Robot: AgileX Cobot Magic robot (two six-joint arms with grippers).
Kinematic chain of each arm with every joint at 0, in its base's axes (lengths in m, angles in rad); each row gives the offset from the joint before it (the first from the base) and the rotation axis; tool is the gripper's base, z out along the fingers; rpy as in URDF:
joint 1: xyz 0 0 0.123 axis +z
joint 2: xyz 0 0 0 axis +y
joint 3: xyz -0.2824 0 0.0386 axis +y
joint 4: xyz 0.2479 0 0.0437 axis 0.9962 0 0.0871
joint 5: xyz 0 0 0 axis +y
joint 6: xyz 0.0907 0 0.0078 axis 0.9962 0 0.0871
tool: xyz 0 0 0 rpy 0 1.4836 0
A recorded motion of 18 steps. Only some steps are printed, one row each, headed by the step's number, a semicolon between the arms.
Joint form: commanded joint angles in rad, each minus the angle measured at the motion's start. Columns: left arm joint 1, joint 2, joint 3, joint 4, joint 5, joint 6; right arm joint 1, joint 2, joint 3, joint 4, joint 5, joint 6.
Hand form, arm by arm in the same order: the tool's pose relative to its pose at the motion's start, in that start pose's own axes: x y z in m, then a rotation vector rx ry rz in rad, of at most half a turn. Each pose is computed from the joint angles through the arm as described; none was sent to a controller.
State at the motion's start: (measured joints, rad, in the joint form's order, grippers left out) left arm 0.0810 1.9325 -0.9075 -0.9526 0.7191 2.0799; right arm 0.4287 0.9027 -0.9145 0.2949 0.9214 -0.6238
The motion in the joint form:
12: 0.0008 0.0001 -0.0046 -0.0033 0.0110 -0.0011; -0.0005 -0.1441 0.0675 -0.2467 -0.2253 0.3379
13: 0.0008 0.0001 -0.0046 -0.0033 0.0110 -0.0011; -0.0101 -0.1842 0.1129 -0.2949 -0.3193 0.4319
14: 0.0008 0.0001 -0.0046 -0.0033 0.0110 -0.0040; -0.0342 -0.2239 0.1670 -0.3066 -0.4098 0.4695
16: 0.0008 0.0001 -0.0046 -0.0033 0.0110 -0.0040; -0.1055 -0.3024 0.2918 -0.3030 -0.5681 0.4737
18: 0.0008 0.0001 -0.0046 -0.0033 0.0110 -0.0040; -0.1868 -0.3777 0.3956 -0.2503 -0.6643 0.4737
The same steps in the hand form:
12: -0.0012 0.0005 -0.0006 0.0045 -0.0084 -0.0018; 0.0100 -0.0088 -0.0279 0.2847 -0.1945 0.1545
13: -0.0012 0.0005 -0.0006 0.0045 -0.0084 -0.0018; 0.0155 -0.0101 -0.0310 0.3427 -0.2758 0.2089
14: -0.0012 0.0005 -0.0006 0.0045 -0.0084 -0.0047; 0.0232 -0.0104 -0.0319 0.3863 -0.3474 0.2394
16: -0.0012 0.0005 -0.0006 0.0045 -0.0084 -0.0047; 0.0451 -0.0102 -0.0287 0.4757 -0.4424 0.2632
18: -0.0012 0.0005 -0.0006 0.0045 -0.0084 -0.0047; 0.0672 -0.0079 -0.0264 0.5424 -0.5079 0.3320

